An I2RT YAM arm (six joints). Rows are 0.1 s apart.
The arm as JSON. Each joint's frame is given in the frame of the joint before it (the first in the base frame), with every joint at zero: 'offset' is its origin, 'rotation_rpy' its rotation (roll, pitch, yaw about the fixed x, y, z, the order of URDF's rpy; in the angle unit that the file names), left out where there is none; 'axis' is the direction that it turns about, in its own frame. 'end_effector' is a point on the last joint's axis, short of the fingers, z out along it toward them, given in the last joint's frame.
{
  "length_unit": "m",
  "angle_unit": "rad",
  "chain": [
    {
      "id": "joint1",
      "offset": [
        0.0,
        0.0,
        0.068
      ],
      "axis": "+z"
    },
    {
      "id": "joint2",
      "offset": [
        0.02,
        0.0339,
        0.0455
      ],
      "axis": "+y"
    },
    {
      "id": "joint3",
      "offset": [
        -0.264,
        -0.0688,
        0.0
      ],
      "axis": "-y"
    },
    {
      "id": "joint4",
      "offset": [
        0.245,
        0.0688,
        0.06
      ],
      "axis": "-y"
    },
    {
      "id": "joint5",
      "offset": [
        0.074,
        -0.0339,
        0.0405
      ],
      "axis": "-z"
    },
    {
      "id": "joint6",
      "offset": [
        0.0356,
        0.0,
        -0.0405
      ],
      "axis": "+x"
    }
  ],
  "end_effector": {
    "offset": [
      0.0,
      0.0,
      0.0
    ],
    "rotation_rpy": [
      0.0,
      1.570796,
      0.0
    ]
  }
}
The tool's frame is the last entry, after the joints.
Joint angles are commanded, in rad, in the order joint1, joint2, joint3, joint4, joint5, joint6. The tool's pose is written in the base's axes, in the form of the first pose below.
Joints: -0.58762 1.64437 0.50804 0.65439 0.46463 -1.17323
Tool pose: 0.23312 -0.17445 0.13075; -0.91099 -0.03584 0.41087; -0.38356 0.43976 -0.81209; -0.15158 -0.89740 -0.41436
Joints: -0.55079 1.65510 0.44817 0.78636 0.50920 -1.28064
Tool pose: 0.23072 -0.16207 0.12605; -0.90074 -0.09413 0.42405; -0.42862 0.35098 -0.83253; -0.07046 -0.93164 -0.35648
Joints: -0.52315 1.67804 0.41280 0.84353 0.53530 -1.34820
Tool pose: 0.22883 -0.15294 0.11756; -0.89061 -0.16196 0.42495; -0.45476 0.31261 -0.83395; 0.00222 -0.93597 -0.35206
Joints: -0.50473 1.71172 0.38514 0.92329 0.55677 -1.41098
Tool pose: 0.22759 -0.14723 0.11076; -0.87999 -0.20610 0.42795; -0.47139 0.26821 -0.84015; 0.05837 -0.94106 -0.33317
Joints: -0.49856 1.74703 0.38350 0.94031 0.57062 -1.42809
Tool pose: 0.22812 -0.14609 0.10331; -0.87776 -0.23829 0.41563; -0.47058 0.26601 -0.84130; 0.08991 -0.93405 -0.34563
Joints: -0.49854 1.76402 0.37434 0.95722 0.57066 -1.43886
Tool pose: 0.22639 -0.14514 0.09883; -0.87432 -0.25529 0.41278; -0.47386 0.26503 -0.83977; 0.10499 -0.92983 -0.35270
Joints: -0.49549 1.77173 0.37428 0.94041 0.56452 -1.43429
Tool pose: 0.22622 -0.14391 0.09528; -0.86922 -0.27247 0.41258; -0.48163 0.27795 -0.83113; 0.11178 -0.92114 -0.37283
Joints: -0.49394 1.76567 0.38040 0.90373 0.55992 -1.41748
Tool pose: 0.22665 -0.14352 0.09453; -0.86886 -0.27836 0.40938; -0.48319 0.29685 -0.82366; 0.10775 -0.91345 -0.39242
